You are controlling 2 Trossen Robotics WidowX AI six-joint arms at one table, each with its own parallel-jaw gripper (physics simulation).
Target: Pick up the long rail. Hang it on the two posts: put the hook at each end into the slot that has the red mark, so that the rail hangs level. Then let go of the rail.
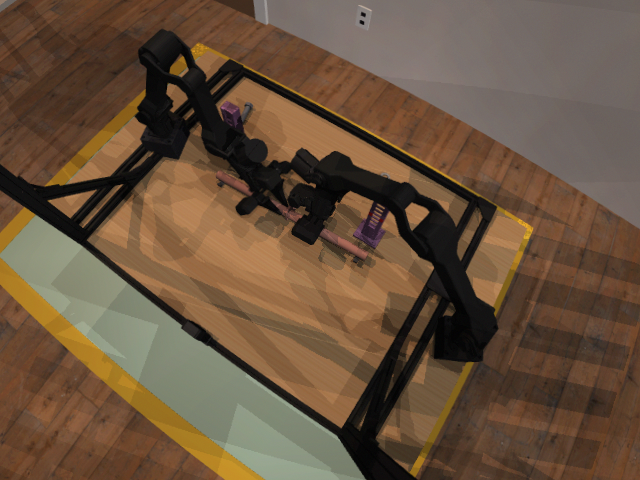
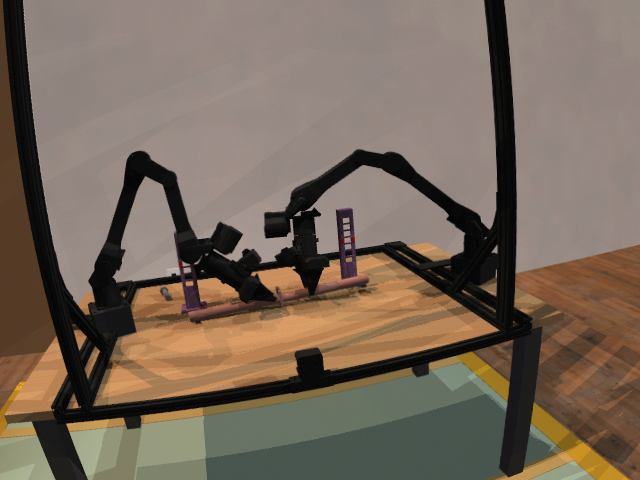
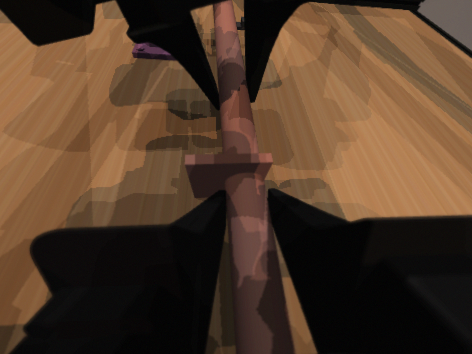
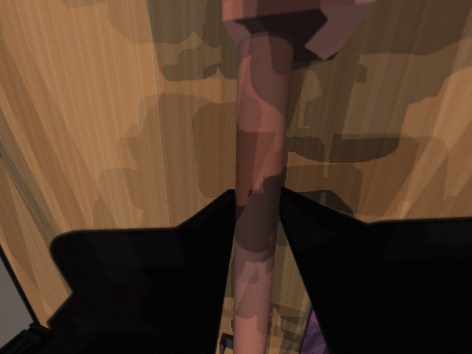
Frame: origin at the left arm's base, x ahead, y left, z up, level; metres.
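Where they show: left gripper, between the fingertips: (image 1: 284,211) (image 2: 275,299) (image 3: 246,196) (image 4: 266,3); right gripper, between the fingertips: (image 2: 310,294) (image 3: 235,103) (image 4: 255,195); left arm's base, origin of its link: (image 1: 161,128) (image 2: 108,304); right arm's base, origin of its link: (image 1: 464,338).
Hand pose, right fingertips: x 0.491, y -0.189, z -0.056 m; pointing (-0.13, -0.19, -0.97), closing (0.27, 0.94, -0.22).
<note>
Things, the pixels of their top centre, and the offset from my right fingertips. "spot": a spot on its surface instead.
- long pink rail, centre of its top: (image 4: 270,7) (image 3: 242,156) (image 2: 278,289) (image 1: 288,208) 0.073 m back, 0.032 m left, 0.028 m up
- left purple post, centre of its top: (image 1: 229,107) (image 2: 181,231) 0.258 m back, 0.190 m left, 0.198 m up
- right purple post, centre of its top: (image 1: 385,196) (image 2: 344,209) 0.153 m ahead, 0.028 m left, 0.198 m up
- small grey cylindrical object, centre of its top: (image 2: 165,289) (image 1: 244,110) 0.292 m back, 0.343 m left, 0.007 m up
- black box, a spot on its surface: (image 2: 309,363) (image 1: 189,333) spot: 0.231 m back, 0.340 m right, 0.019 m up
The long pink rail (image 1: 343,243) (image 2: 336,285) (image 3: 240,125) (image 4: 260,125) lies low at the table in front of the posts; contact with the table is unclear. Dark hooks (image 2: 197,321) (image 3: 241,23) (image 4: 226,342) show near its ends. My left gripper (image 2: 275,298) (image 3: 246,196) is shut on the rail beside its square collar (image 3: 207,175) (image 4: 275,20). My right gripper (image 2: 311,293) (image 4: 255,195) is shut on the rail on the collar's other side. The left purple post (image 1: 232,114) (image 2: 191,294) and right purple post (image 1: 375,219) (image 2: 348,263) stand upright, with red marks (image 2: 347,240).
A small grey cylindrical object (image 1: 247,111) (image 2: 165,293) lies behind the left post. Black frame bars (image 1: 356,131) (image 2: 196,403) edge the table. A black box (image 1: 195,330) (image 2: 309,363) sits on the front bar. The two wrists are close together above the rail.
</note>
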